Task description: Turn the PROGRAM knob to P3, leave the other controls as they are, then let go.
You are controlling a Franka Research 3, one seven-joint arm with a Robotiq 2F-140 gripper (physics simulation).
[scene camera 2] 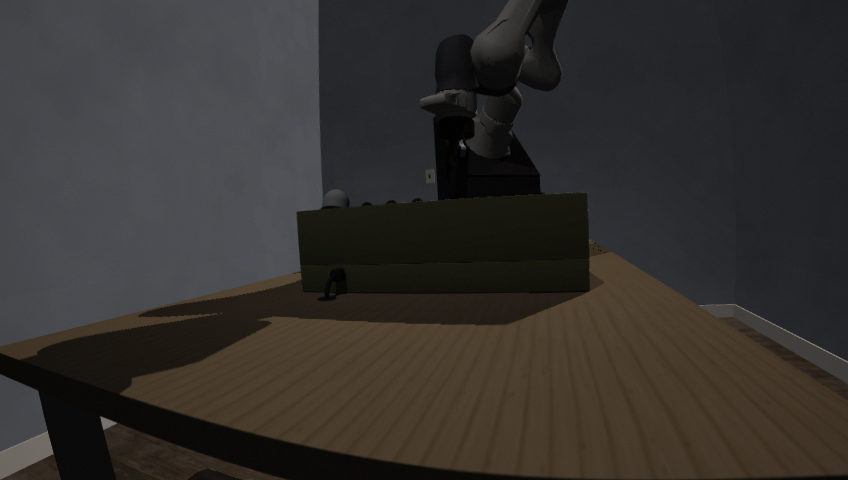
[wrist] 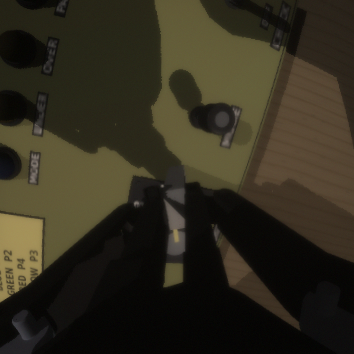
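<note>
My gripper (scene camera 2: pixel 450 191) (wrist: pixel 178 179) points down at the top of the green control box (scene camera 2: pixel 443 231) (wrist: pixel 220 172). In the wrist view its dark fingers are shut on the sides of a narrow grey knob (wrist: pixel 175 247) with a small yellow mark, taken as the PROGRAM knob. A dark plate (wrist: pixel 142 184) shows partly beneath the fingers. The knob's label and the position marks are mostly hidden, so its setting cannot be read. In scene camera 2 the box's front hides the knob and the fingertips.
A round-topped control (wrist: pixel 221 119) stands near the box edge. Dark knobs labelled OVER (wrist: pixel 19 49) and MODE (wrist: pixel 7 163) stand at the left, with a yellow note (wrist: pixel 22 230) below. A grey dome (scene camera 2: pixel 336 198) rises at the box's left end. The box stands on a wooden table (scene camera 2: pixel 476 380).
</note>
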